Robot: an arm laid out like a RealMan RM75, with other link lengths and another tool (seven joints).
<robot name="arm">
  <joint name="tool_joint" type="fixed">
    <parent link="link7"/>
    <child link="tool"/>
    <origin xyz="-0.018 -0.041 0.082" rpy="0 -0.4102 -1.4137"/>
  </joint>
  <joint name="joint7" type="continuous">
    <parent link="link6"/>
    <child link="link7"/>
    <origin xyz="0 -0.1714 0" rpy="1.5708 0 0"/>
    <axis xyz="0 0 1"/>
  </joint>
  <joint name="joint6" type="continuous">
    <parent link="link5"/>
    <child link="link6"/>
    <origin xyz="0 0 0" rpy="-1.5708 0 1.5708"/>
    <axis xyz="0 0 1"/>
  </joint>
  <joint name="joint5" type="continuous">
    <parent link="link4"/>
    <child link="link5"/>
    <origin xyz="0 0.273 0" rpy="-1.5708 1.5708 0"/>
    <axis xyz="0 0 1"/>
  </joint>
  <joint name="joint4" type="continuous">
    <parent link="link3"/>
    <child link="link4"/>
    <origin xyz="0 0 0" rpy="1.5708 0 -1.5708"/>
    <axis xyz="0 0 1"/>
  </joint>
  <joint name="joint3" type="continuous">
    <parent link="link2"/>
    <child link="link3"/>
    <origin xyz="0 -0.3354 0" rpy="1.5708 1.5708 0"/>
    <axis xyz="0 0 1"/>
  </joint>
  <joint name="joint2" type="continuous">
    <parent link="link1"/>
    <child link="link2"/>
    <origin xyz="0 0 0" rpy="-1.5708 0 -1.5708"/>
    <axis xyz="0 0 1"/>
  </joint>
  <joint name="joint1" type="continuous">
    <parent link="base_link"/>
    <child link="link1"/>
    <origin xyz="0 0 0.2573" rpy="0 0 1.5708"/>
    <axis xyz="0 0 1"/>
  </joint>
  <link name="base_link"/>
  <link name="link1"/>
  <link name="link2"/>
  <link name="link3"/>
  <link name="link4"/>
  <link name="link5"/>
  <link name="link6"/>
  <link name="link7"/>
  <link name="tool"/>
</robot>
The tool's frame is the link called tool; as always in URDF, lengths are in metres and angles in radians. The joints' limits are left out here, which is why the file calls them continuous.
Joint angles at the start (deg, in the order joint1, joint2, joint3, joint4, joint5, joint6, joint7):
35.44, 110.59, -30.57, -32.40, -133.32, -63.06, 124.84
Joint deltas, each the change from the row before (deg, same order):
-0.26, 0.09, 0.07, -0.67, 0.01, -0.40, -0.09
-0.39, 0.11, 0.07, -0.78, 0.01, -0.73, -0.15
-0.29, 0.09, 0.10, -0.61, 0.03, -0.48, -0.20
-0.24, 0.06, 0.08, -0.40, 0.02, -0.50, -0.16
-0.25, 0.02, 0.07, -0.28, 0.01, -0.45, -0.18
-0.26, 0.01, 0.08, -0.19, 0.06, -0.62, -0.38
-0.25, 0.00, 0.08, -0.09, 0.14, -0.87, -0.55
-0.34, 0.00, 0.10, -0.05, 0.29, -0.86, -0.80
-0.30, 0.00, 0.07, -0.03, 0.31, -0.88, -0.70
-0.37, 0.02, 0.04, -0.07, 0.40, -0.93, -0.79
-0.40, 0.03, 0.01, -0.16, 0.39, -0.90, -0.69
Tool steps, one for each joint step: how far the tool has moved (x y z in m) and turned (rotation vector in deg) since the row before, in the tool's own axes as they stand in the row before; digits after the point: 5 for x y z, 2 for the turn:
-0.00055, -0.00082, -0.00239, 0.05, -0.03, -0.27
-0.00076, 0.00062, -0.00285, -0.13, -0.17, -0.22
-0.00055, -0.00004, -0.00234, -0.02, -0.10, -0.27
-0.00051, 0.00091, -0.00157, -0.12, -0.17, -0.11
-0.00002, 0.00136, -0.00175, -0.15, -0.12, -0.05
-0.00043, 0.00221, -0.00125, -0.31, -0.29, -0.10
-0.00127, 0.00315, -0.00035, -0.50, -0.56, -0.11
-0.00107, 0.00349, -0.00074, -0.45, -0.61, -0.22
-0.00146, 0.00339, -0.00025, -0.44, -0.68, -0.16
-0.00160, 0.00372, -0.00038, -0.43, -0.73, -0.21
-0.00154, 0.00348, -0.00078, -0.37, -0.67, -0.20

